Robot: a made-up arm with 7 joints.
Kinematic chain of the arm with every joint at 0, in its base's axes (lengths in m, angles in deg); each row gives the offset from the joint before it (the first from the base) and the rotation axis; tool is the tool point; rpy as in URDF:
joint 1: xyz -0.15 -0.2 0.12 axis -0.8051 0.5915 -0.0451
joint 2: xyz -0.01 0 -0.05 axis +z
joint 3: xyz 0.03 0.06 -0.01 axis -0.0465 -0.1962 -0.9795
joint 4: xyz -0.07 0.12 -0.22 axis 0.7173 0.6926 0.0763
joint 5: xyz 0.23 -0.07 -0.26 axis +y
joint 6: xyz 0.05 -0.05 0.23 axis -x
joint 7: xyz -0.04 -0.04 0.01 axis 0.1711 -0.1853 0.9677
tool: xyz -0.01 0.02 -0.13 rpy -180 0 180
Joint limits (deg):
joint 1: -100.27..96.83
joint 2: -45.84..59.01
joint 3: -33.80..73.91
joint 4: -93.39..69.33
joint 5: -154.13..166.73
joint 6: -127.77..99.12
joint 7: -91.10..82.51
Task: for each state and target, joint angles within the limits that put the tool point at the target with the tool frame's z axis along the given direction. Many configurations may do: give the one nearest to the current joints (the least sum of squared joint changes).
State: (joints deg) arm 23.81 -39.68 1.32 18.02 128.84 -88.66 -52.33
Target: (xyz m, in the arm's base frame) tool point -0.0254 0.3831 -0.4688 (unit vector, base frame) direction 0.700 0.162 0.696
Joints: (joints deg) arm -2.31 -42.15 -17.44 68.30 157.25 -79.28 -60.21
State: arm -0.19 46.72 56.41 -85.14 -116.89 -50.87 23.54
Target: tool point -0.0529 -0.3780 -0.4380 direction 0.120 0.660 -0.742
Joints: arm 20.49 42.47 52.02 -36.37 -136.22 -92.93 29.34
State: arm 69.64 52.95 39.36 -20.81 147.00 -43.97 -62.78
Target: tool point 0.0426 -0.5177 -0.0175 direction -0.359 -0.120 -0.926
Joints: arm 89.29 42.81 52.32 -68.85 149.13 -73.95 -62.14
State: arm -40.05 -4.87 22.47 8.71 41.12 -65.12 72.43
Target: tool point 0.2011 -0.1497 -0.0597 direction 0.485 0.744 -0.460
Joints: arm -27.95 -5.85 22.52 -27.48 34.35 -39.87 59.68
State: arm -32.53 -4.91 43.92 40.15 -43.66 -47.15 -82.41
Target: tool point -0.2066 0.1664 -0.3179 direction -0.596 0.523 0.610
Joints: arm -8.53 26.78 5.02 69.33 1.71 -65.46 -59.34
